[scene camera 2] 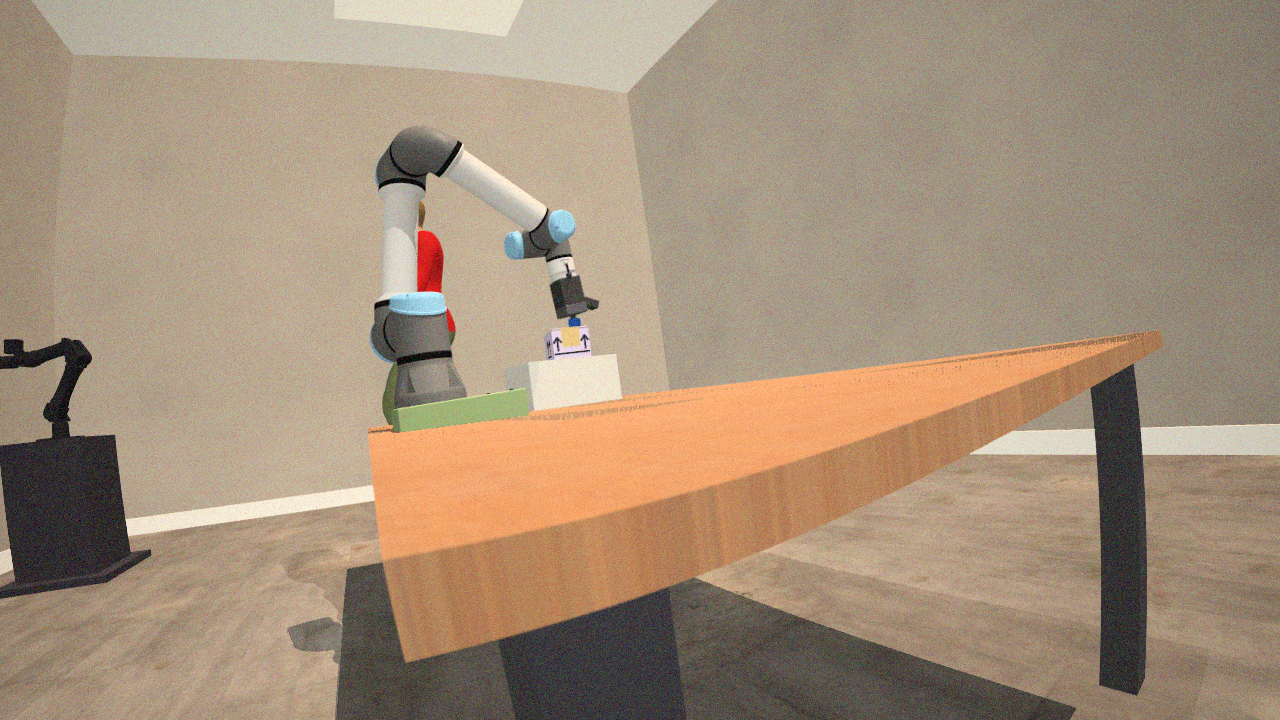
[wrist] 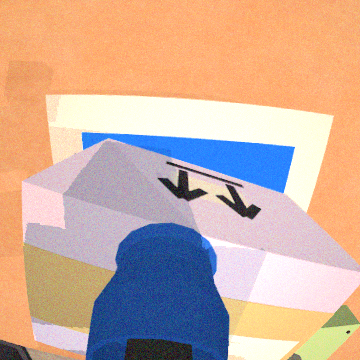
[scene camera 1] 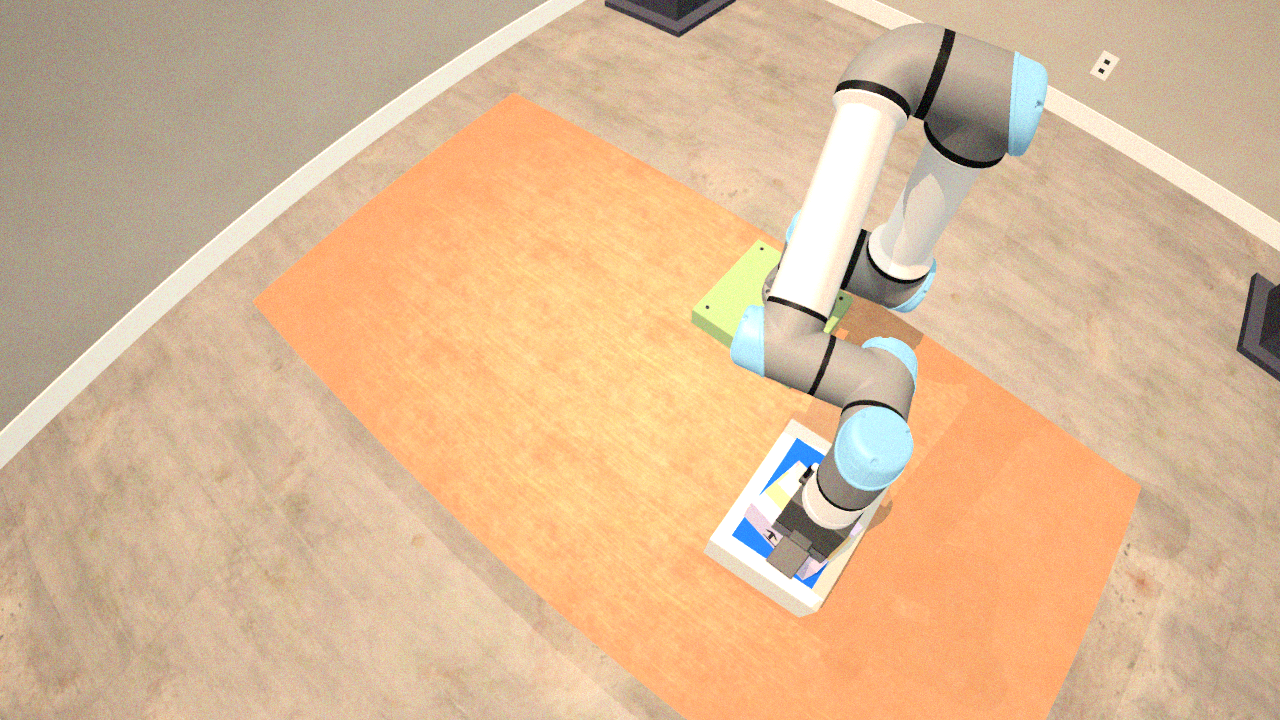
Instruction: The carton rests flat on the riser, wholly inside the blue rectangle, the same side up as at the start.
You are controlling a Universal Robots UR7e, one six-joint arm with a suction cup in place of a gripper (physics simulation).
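Pixels of known places: hand at its tool point: [wrist: 164,253]; arm's base at its link origin: [scene camera 2: 431,403].
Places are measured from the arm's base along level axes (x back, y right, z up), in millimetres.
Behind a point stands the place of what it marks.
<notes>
The lilac carton [scene camera 1: 759,519] {z 128, x -452, y -203 mm} [scene camera 2: 569,343] {z 115, x -394, y -188 mm} [wrist: 300,225] {z 127, x -451, y -197 mm} stands flat on the white riser [scene camera 1: 760,578] {z 47, x -504, y -262 mm} [scene camera 2: 577,385] {z 3, x -387, y -152 mm} [wrist: 190,112] {z 74, x -495, y -260 mm}. In the scene camera 2 view its side arrows point up. It is turned at an angle to the blue rectangle [scene camera 1: 750,537] {z 74, x -469, y -209 mm} [wrist: 240,160] {z 74, x -468, y -220 mm}. Blue shows along part of its sides; the arm hides other edges, so I cannot tell if it is wholly inside. My blue suction cup [scene camera 2: 574,321] [wrist: 167,245] is at or just above the carton's top, tilted, with no hold showing. In the scene camera 1 view the wrist hides the cup.
The orange table [scene camera 1: 501,358] {z -46, x -473, y 382 mm} [scene camera 2: 716,447] {z -46, x -10, y 929 mm} bears the riser and the green base plate [scene camera 1: 738,291] {z 2, x -69, y 101 mm} [scene camera 2: 460,410] {z -21, x -36, y 149 mm} [wrist: 325,335] {z 5, x -134, y 74 mm} under my arm. A person in red [scene camera 2: 431,259] stands behind the arm. A black arm on a pedestal [scene camera 2: 67,510] stands at the left.
</notes>
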